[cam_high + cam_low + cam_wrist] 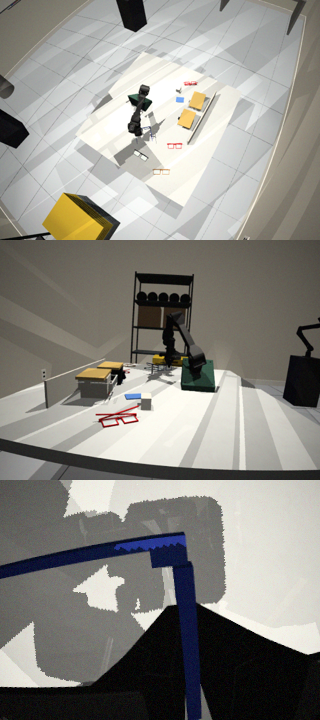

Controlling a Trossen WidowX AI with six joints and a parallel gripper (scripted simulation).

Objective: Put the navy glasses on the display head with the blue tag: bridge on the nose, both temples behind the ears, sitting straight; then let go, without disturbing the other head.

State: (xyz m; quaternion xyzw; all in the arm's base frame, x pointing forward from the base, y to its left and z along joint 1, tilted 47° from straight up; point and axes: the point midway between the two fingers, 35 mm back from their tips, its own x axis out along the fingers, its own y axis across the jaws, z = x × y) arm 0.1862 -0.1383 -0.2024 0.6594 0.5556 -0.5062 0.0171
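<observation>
Right now my gripper tip is 120 mm short of the small stand, 40 mm above it and 30 mm to the right of it. Also, from my gripper tip: blue tag (510 mm to the left, 80 mm ahead, 60 mm below); small grey cube (600 mm to the left, 30 mm below); low wall panel (470 mm to the left, 390 mm ahead, 10 mm below).
</observation>
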